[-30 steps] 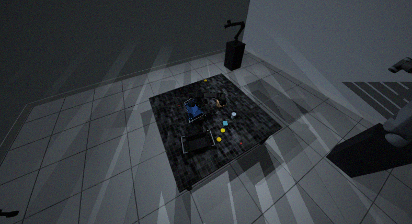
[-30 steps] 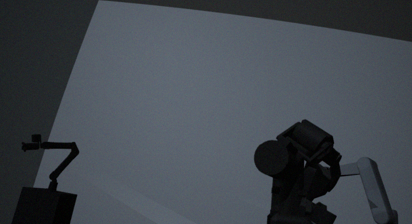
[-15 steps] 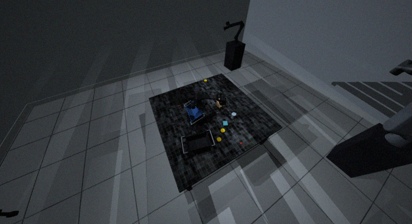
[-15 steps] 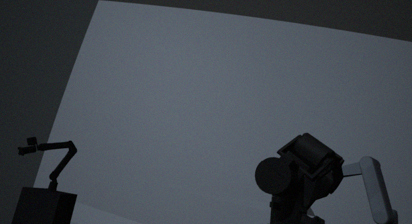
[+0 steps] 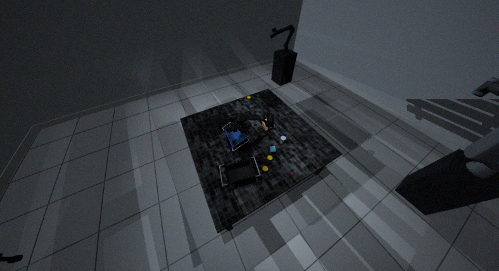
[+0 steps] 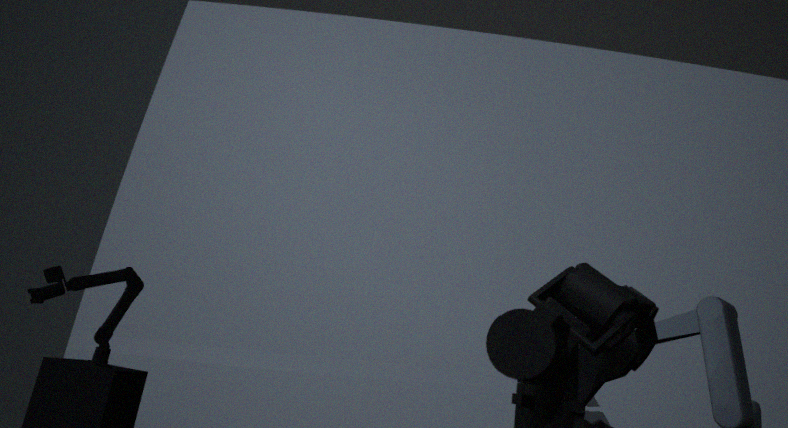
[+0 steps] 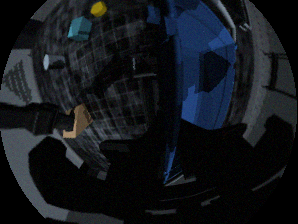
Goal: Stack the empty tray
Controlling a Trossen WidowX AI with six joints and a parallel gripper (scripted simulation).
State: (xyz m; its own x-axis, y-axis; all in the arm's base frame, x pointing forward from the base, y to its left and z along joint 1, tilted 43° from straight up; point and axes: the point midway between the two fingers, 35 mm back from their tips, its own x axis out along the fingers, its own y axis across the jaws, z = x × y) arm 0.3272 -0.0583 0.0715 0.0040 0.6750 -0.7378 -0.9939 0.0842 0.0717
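Right now the blue tray is 7 cm ahead of my gripper tip and 1 cm to the right of it. The rest, counted from my gripper tip: teal block 28 cm to the left, 18 cm behind, 10 cm below; pale disc 34 cm behind, 24 cm to the left, 9 cm below.
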